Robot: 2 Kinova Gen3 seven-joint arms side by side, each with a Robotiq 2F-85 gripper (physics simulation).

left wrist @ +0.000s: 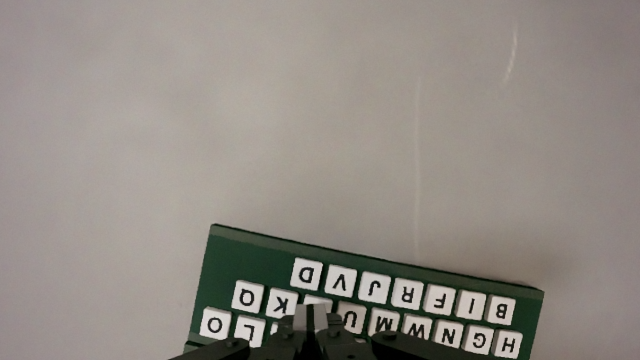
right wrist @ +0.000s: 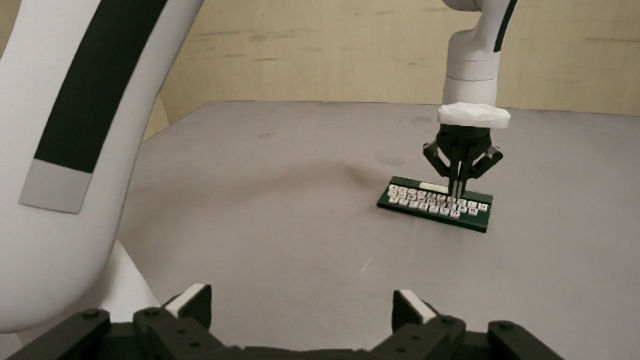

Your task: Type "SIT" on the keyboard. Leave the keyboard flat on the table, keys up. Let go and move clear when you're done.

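Places are measured from the left arm's base along level axes (x ahead, y left, z up), in metres.
Pixels of known places: left gripper, between the fingertips: (left wrist: 310,324) (right wrist: 455,196); right gripper, between the fingertips: (right wrist: 302,308).
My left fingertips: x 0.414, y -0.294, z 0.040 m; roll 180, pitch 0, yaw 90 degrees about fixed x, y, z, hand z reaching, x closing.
For each thing: its top centre in the pictures, then the offset to it from my left fingertips. "spot": a spot on its surface instead. Level surfaces: height alone.
- green keyboard, a spot on its surface: (left wrist: 250,256) (right wrist: 472,220) spot: dy -0.031, dx -0.029, dz -0.027 m
- I key, centre of its top: (left wrist: 471,306) dy +0.089, dx +0.004, dz -0.022 m
- pale display strip, a spot on its surface: (right wrist: 433,187) spot: dy +0.035, dx +0.055, dz -0.021 m
- grey table, height of its surface: dz -0.040 m
The green keyboard (left wrist: 250,256) (right wrist: 481,223) lies flat on the table with its white keys up. In the left wrist view its letters appear upside down; the I key (left wrist: 471,305) is near the right end, and the S key does not show. My left gripper (left wrist: 310,324) (right wrist: 455,196) is shut and empty, pointing down at the keys. Its tips partly cover a key (left wrist: 318,301) between K and U; whether they touch it is unclear. The pale display strip (right wrist: 433,187) is too small to read. My right gripper (right wrist: 302,308) is open and empty, away from the keyboard.
The grey table (left wrist: 300,125) (right wrist: 280,225) surrounds the keyboard. A large white arm link (right wrist: 60,260) fills the left side of the right wrist view. The left arm (right wrist: 471,75) rises above the keyboard. A light wooden wall (right wrist: 320,55) stands behind the table.
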